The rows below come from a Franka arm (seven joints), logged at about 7 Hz.
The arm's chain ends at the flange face. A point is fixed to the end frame.
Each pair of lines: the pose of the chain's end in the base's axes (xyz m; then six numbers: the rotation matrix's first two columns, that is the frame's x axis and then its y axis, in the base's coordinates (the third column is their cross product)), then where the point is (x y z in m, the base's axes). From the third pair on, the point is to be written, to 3 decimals.
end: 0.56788, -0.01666, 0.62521, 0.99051, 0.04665, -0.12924, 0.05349, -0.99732, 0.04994
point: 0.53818 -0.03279 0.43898
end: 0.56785, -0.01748, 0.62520, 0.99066, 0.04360, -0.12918, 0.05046, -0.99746, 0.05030
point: 0.53812 -0.03359 0.43898
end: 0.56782, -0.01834, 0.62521, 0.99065, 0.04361, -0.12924, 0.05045, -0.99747, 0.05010
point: 0.538 -0.034 0.439
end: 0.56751, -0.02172, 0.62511, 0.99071, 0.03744, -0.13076, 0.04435, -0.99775, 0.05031
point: 0.537 -0.038 0.439
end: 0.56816, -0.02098, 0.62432, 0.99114, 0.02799, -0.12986, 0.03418, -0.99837, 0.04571
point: 0.538 -0.036 0.438
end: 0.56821, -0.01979, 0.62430, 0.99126, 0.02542, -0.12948, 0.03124, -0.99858, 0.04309
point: 0.538 -0.034 0.438
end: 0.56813, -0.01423, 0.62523, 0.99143, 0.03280, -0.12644, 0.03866, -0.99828, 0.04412
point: 0.539 -0.029 0.439
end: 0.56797, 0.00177, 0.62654, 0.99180, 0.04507, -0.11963, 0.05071, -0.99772, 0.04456
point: 0.540 -0.013 0.440
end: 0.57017, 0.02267, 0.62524, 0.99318, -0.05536, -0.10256, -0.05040, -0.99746, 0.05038
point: 0.544 0.009 0.438
